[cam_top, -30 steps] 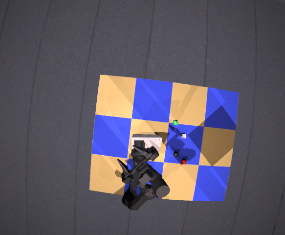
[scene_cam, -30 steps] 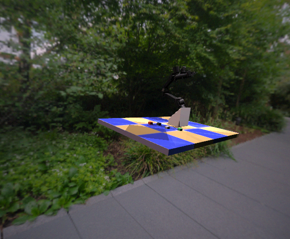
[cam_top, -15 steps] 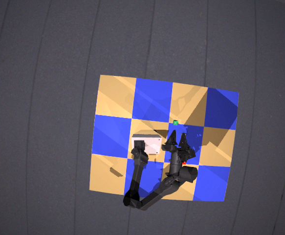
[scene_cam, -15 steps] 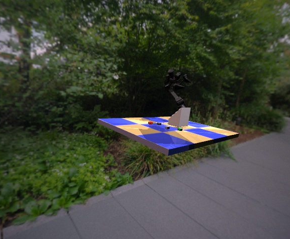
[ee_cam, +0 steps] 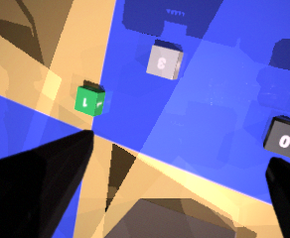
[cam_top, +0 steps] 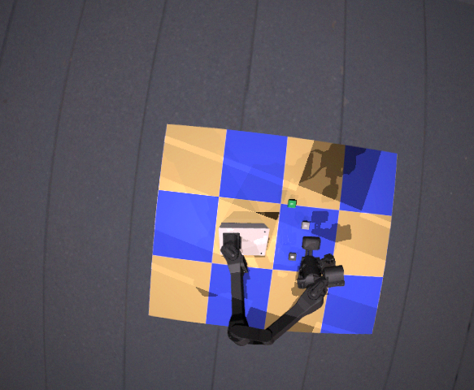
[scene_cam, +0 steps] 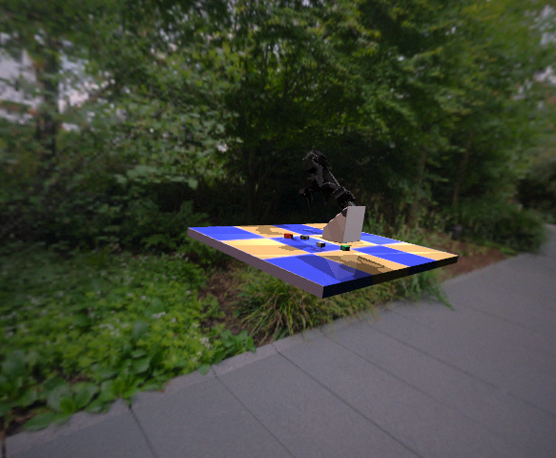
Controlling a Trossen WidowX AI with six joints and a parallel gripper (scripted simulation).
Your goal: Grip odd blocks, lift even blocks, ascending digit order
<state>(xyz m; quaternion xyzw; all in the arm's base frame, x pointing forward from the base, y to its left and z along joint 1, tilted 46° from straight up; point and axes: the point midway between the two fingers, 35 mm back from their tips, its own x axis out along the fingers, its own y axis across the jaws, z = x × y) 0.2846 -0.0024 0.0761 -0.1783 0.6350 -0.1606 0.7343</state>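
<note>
Now: the black block 17 cm below my gripper tip, 7 cm to the right of it and 2 cm behind it. Round my gripper tip: grey block (17 cm below, 7 cm to the left, 4 cm ahead); then red block (17 cm below, 13 cm to the right, 4 cm ahead); then green block (17 cm to the left, 17 cm below, 3 cm behind).
</note>
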